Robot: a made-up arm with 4 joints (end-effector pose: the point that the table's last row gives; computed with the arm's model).
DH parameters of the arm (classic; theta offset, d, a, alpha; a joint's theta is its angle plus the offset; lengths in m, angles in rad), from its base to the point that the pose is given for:
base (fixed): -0.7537 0 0.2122 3.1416
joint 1: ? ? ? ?
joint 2: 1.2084 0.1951 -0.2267 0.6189
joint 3: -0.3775 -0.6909 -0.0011 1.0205
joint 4: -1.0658 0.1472 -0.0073 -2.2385
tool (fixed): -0.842 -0.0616 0 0
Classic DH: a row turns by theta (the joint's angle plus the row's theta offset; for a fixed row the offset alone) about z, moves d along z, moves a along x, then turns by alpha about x.
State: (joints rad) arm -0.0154 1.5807 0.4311 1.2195
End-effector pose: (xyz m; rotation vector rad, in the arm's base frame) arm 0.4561 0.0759 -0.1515 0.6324 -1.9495 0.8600
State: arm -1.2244 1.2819 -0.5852 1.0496
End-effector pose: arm 0.1111 0.1408 -0.3144 0.7735 -0.8901 0.9181
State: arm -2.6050 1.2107 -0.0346 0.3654
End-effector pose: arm -0.1443 -0.1839 -0.2595 1.4208 -0.8333 2.4204
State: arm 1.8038 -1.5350 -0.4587 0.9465
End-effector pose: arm 0.6614 -0.3077 0.5013 -1.9213 -0.4328 2.2758
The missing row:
joint 1: -0.1804 -0.2261 0.01 -1.8181
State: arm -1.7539 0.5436 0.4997 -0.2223
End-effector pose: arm -0.1870 -0.1698 -0.1508 0.4080 -1.0194 1.8576
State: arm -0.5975 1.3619 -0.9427 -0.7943
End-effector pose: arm 0.2973 -0.0005 -0.3171 -1.3157 0.0136 0.7520
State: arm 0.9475 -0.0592 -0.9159 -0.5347
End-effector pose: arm 0.3503 0.3283 -0.0486 0.4680 1.1229 -0.3565
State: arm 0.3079 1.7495 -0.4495 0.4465
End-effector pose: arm 0.5744 -0.2290 -0.2036 -0.7347 -1.1848 -0.0451
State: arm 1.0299 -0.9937 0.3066 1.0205
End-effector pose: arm 0.6177 0.1213 0.2783 0.7838 -0.4253 -2.1537
